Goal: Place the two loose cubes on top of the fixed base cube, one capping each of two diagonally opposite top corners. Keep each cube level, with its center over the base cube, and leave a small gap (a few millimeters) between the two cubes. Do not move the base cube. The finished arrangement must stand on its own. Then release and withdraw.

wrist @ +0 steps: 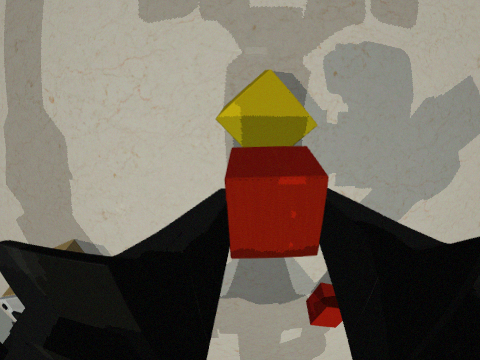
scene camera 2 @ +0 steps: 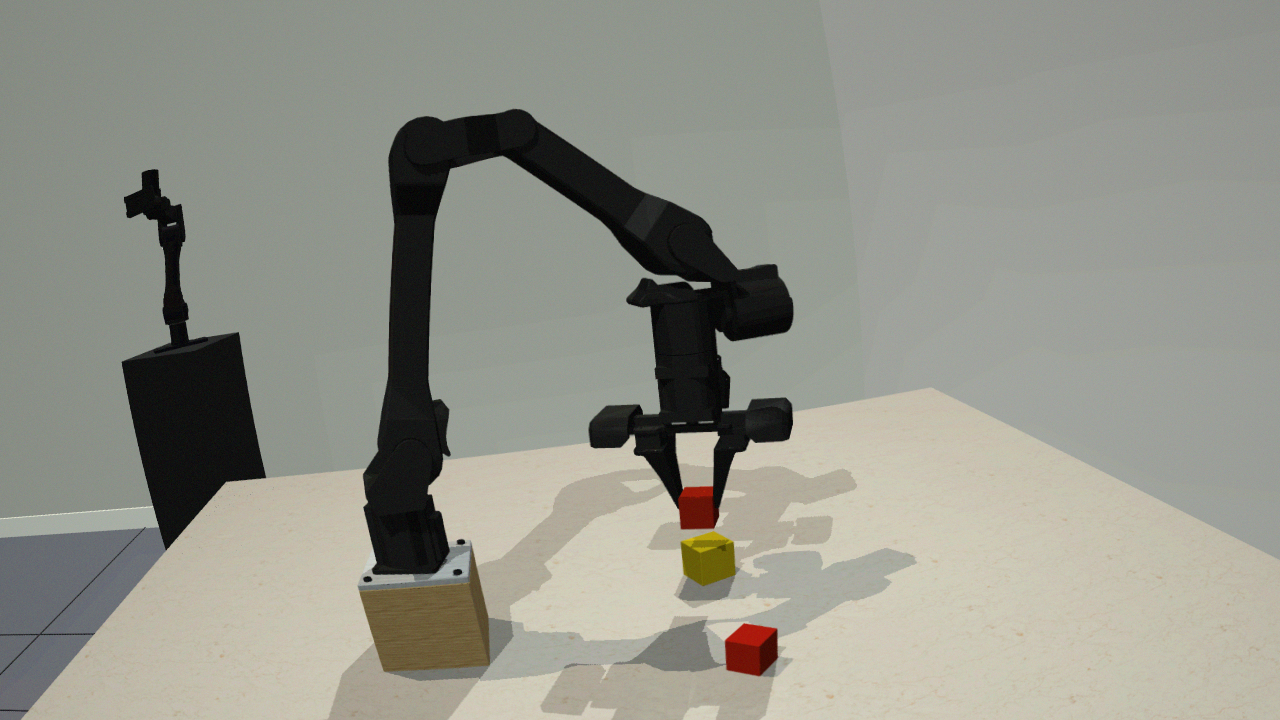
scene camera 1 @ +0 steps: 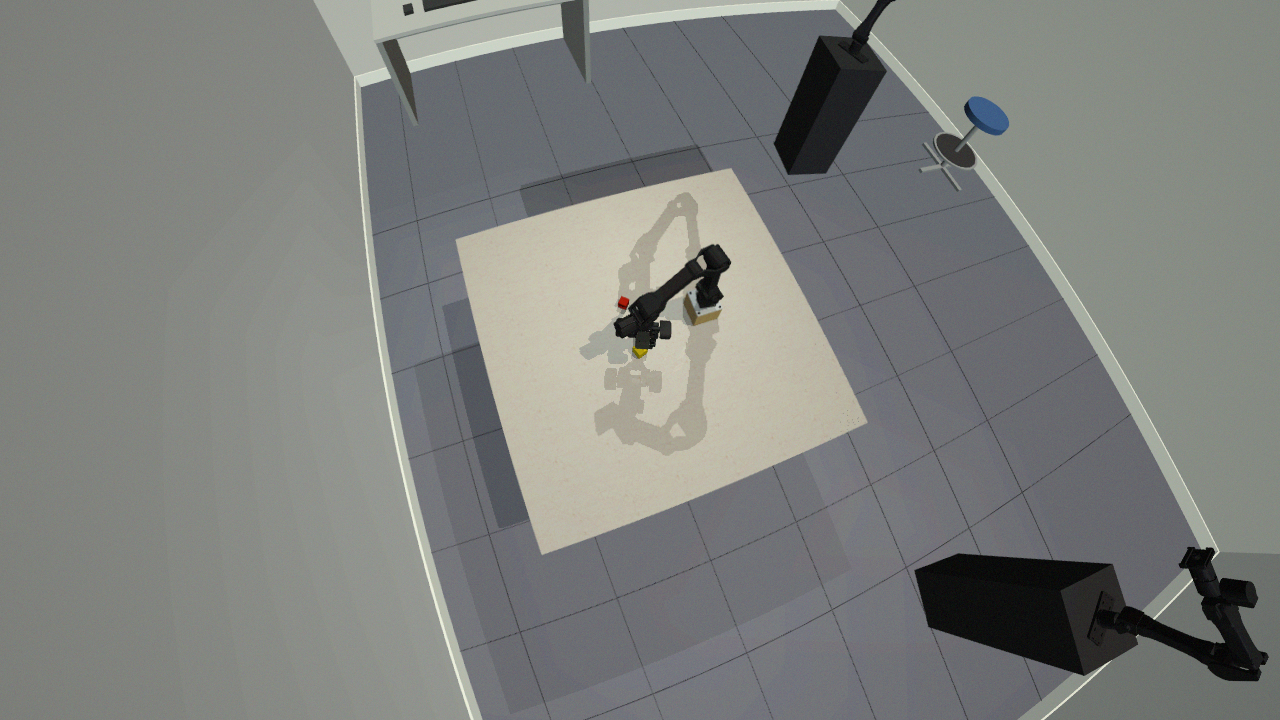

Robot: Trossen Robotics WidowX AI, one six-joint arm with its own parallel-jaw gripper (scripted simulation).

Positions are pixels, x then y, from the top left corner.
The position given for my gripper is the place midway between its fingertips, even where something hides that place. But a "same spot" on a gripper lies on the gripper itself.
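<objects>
You can see my gripper in scene camera 1 (641, 337), and it's there in scene camera 2 and the wrist view as well. On the gripper, (wrist: 164, 290) and (scene camera 2: 675, 445) are the same spot.
</objects>
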